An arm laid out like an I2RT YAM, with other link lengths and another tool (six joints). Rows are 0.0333 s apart.
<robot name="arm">
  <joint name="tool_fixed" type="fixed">
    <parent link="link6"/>
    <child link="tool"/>
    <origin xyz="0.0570 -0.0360 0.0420" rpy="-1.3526 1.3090 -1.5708"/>
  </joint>
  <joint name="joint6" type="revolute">
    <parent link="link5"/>
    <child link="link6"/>
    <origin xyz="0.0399 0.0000 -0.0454" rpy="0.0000 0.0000 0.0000"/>
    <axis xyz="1 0 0"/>
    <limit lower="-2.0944" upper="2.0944"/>
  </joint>
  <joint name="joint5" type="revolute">
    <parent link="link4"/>
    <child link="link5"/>
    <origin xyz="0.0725 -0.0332 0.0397" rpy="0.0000 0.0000 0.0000"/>
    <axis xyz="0 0 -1"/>
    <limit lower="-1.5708" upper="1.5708"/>
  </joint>
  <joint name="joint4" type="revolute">
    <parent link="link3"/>
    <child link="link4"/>
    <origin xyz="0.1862 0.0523 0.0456" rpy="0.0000 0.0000 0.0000"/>
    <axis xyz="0 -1 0"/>
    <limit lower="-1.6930" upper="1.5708"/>
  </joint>
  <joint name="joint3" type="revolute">
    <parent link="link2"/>
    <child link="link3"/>
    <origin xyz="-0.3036 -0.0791 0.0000" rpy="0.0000 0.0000 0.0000"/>
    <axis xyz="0 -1 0"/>
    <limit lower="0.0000" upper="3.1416"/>
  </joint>
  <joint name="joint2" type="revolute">
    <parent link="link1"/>
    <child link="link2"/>
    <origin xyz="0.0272 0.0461 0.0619" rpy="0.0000 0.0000 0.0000"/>
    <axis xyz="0 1 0"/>
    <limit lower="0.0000" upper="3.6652"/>
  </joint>
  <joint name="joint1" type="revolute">
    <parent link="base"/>
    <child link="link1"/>
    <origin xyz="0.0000 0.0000 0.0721" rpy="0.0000 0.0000 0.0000"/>
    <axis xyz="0 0 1"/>
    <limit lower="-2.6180" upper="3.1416"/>
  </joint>
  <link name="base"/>
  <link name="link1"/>
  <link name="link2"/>
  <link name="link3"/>
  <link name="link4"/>
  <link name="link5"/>
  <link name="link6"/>
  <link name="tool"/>
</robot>
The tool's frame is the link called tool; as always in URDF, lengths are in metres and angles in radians.
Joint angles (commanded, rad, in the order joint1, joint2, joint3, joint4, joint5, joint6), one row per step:
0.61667 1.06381 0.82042 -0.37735 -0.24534 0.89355
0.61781 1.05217 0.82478 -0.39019 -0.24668 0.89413
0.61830 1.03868 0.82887 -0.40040 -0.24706 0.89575
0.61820 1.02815 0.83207 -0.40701 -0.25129 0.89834
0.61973 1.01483 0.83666 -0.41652 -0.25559 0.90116
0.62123 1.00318 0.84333 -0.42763 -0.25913 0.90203
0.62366 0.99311 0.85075 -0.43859 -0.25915 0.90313
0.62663 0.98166 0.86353 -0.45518 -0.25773 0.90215
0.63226 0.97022 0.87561 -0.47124 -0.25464 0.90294
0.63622 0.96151 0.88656 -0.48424 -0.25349 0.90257
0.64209 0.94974 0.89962 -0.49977 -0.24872 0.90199
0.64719 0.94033 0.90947 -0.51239 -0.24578 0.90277
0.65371 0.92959 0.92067 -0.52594 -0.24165 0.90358
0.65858 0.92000 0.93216 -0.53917 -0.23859 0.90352
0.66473 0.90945 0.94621 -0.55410 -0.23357 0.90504
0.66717 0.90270 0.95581 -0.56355 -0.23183 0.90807
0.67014 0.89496 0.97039 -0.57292 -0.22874 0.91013
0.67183 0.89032 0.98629 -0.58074 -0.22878 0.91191
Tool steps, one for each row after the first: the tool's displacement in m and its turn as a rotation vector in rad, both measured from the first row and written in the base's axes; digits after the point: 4 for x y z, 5 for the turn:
-0.0024 -0.0012 0.0017 0.00275 -0.00175 0.00190
-0.0048 -0.0028 0.0040 0.00802 -0.00656 0.00180
-0.0067 -0.0036 0.0058 0.01542 -0.00925 0.00373
-0.0093 -0.0045 0.0082 0.02371 -0.01279 0.00726
-0.0116 -0.0053 0.0108 0.02995 -0.01690 0.01124
-0.0136 -0.0061 0.0133 0.03432 -0.02145 0.01314
-0.0159 -0.0072 0.0172 0.03764 -0.02875 0.01552
-0.0184 -0.0081 0.0209 0.04107 -0.03520 0.01821
-0.0204 -0.0087 0.0241 0.04434 -0.04114 0.02145
-0.0228 -0.0099 0.0282 0.04752 -0.05049 0.02371
-0.0250 -0.0107 0.0312 0.05068 -0.05616 0.02596
-0.0275 -0.0116 0.0346 0.05446 -0.06354 0.02861
-0.0298 -0.0127 0.0380 0.05796 -0.07074 0.03095
-0.0323 -0.0139 0.0421 0.06264 -0.07888 0.03208
-0.0339 -0.0148 0.0448 0.06773 -0.08280 0.03148
-0.0355 -0.0159 0.0493 0.07549 -0.09257 0.03077
-0.0366 -0.0164 0.0540 0.08427 -0.10136 0.03160

